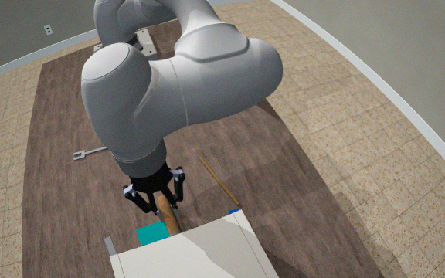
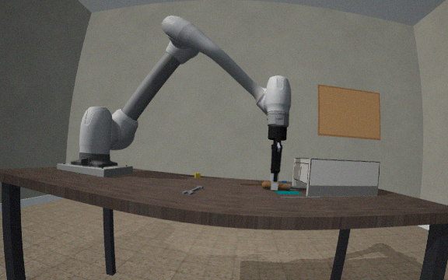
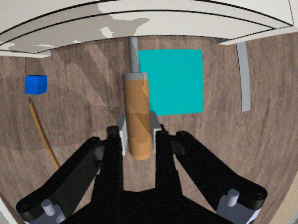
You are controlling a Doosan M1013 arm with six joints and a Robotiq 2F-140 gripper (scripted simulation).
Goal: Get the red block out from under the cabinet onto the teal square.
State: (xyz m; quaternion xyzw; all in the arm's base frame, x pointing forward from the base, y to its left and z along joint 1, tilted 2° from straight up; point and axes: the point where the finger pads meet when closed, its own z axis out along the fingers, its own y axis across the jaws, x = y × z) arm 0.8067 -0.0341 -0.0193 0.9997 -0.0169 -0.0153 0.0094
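Now: hand 50 mm to the left of the teal square, 50 mm short of it and 40 mm above it. Round my hand: hook tool 130 mm ahead, 40 mm to the right, 20 mm below; blue block 140 mm to the left, 70 mm ahead, 20 mm below; thin wooden stick 150 mm to the left, 40 mm behind, 30 mm below.
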